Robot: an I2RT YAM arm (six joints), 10 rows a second.
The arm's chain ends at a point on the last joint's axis. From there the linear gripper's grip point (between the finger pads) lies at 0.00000 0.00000 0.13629 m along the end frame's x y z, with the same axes.
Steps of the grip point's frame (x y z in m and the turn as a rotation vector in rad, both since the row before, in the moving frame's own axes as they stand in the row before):
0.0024 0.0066 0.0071 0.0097 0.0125 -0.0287
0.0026 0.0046 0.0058 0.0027 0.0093 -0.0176
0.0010 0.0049 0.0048 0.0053 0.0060 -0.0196
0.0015 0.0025 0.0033 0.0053 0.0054 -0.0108
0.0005 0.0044 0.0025 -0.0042 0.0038 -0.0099
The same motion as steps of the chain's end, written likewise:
0.0007 0.0079 0.0071 0.0097 0.0125 -0.0287
0.0013 0.0050 0.0058 0.0027 0.0093 -0.0176
0.0002 0.0056 0.0048 0.0053 0.0060 -0.0196
0.0008 0.0032 0.0033 0.0053 0.0054 -0.0108
0.0000 0.0038 0.0025 -0.0042 0.0038 -0.0099

